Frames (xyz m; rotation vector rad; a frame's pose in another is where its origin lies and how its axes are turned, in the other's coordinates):
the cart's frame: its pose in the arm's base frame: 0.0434 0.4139 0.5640 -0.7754 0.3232 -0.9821
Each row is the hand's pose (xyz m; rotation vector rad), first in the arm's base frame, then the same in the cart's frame.
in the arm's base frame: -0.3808 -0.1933 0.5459 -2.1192 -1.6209 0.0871
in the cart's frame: 0.2808 -0.4453 -0.5214 -0.6860 -2.2436 -0.5077
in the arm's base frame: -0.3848 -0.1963 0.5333 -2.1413 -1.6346 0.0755
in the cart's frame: 0.2800 -0.4397 -0.5337 -0.7030 -2.2479 -0.5354
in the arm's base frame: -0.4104 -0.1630 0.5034 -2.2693 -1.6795 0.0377
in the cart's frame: 0.2356 -0.4236 -0.5545 -0.8142 -2.2636 -0.6540
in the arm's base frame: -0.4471 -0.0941 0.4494 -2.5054 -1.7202 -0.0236
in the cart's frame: 0.1533 -0.3858 -0.5826 -1.0283 -2.2600 -0.8437
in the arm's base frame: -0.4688 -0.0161 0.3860 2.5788 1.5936 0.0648
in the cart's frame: 0.0704 -0.3290 -0.6048 -1.2744 -2.2202 -1.0083
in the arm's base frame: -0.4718 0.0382 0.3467 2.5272 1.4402 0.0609
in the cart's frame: 0.0197 -0.2854 -0.6099 -1.4401 -2.1846 -1.0807
